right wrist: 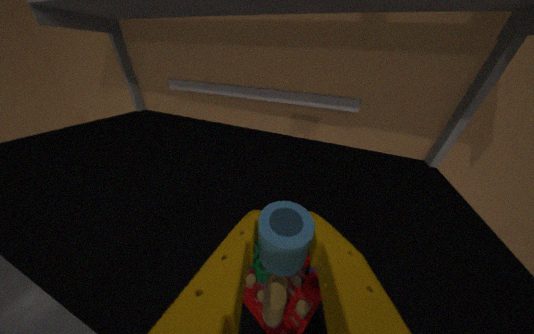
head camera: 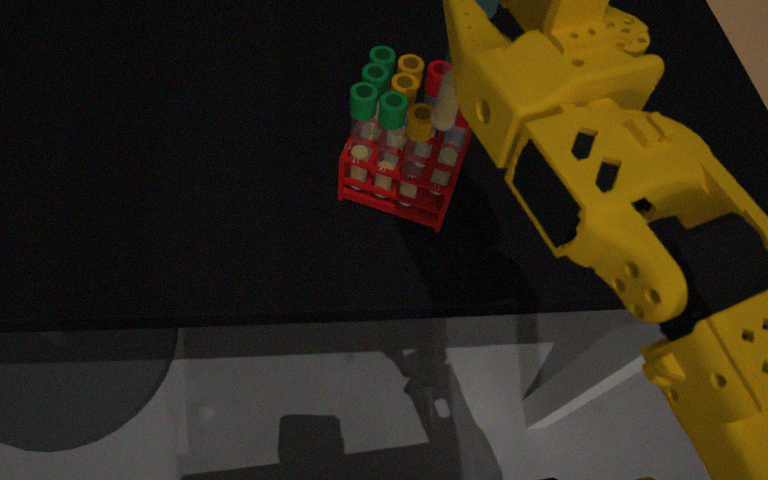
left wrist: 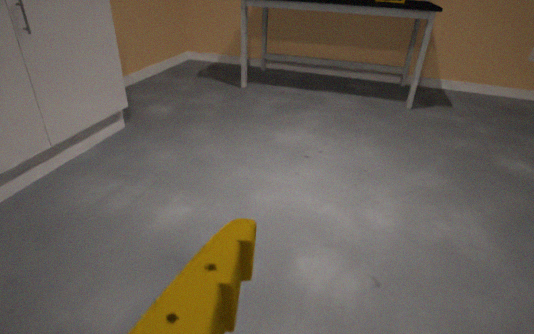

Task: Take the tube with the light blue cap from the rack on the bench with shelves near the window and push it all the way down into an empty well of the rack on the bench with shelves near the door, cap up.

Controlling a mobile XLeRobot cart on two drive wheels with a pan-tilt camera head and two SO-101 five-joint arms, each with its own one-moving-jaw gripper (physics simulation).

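Places are measured from the left arm's base along level axes (x ahead, y left, z up), in metres.
Pixels of known places: left end effector, tool point: (left wrist: 254,242); right end effector, tool point: (right wrist: 261,221).
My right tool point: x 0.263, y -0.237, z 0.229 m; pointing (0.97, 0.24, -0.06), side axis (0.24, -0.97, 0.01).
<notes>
Behind a point stands the place of what it marks.
My right gripper (right wrist: 285,220) {y -0.237, x 0.263, z 0.229 m} is shut on the tube with the light blue cap (right wrist: 285,245) {y -0.249, x 0.248, z 0.240 m} (head camera: 446,107) {y -0.244, x 0.254, z 0.157 m}, cap up. In the head view the tube's pale lower end hangs over the right part of the red rack (head camera: 340,183) (right wrist: 312,290), in front of a red-capped tube (head camera: 437,76) {y -0.263, x 0.329, z 0.106 m}; my arm hides most of the rest of it. Whether its tip is over an empty well cannot be told. The rack holds several green-capped tubes (head camera: 392,110) {y -0.226, x 0.300, z 0.106 m}, orange-capped tubes (head camera: 420,121) {y -0.243, x 0.289, z 0.106 m} and red caps. My left gripper (left wrist: 247,230) shows one notched jaw, so it is fully open, and it is away from the rack.
The rack stands on the black bench top (head camera: 198,226) {y -0.077, x 0.295, z -0.013 m}, back from its front edge. Shelf posts (right wrist: 465,105) {y -0.683, x 0.901, z 0.200 m} and a grey wall bar (right wrist: 265,94) {y -0.030, x 0.944, z 0.163 m} are behind the bench. In the left wrist view, a white cabinet (left wrist: 65,65) {y -1.372, x -1.541, z -0.274 m} and another bench (left wrist: 340,7) {y -0.156, x -2.995, z -0.062 m} stand across the grey floor.
</notes>
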